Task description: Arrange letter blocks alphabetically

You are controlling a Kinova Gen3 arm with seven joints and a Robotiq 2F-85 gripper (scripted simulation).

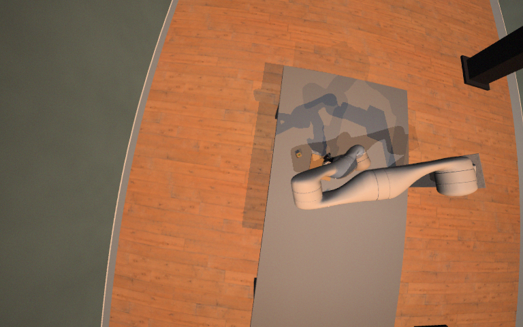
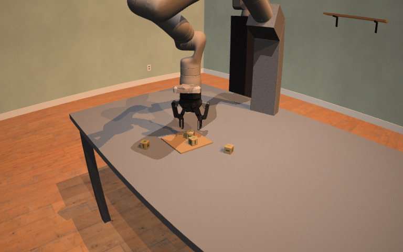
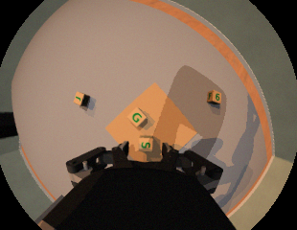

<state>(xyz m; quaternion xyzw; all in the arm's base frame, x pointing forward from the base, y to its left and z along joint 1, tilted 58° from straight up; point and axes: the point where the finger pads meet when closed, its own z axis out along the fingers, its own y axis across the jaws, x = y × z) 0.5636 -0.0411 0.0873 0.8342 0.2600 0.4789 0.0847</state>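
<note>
Now: hand 50 mm above the mat and 20 mm short of it.
</note>
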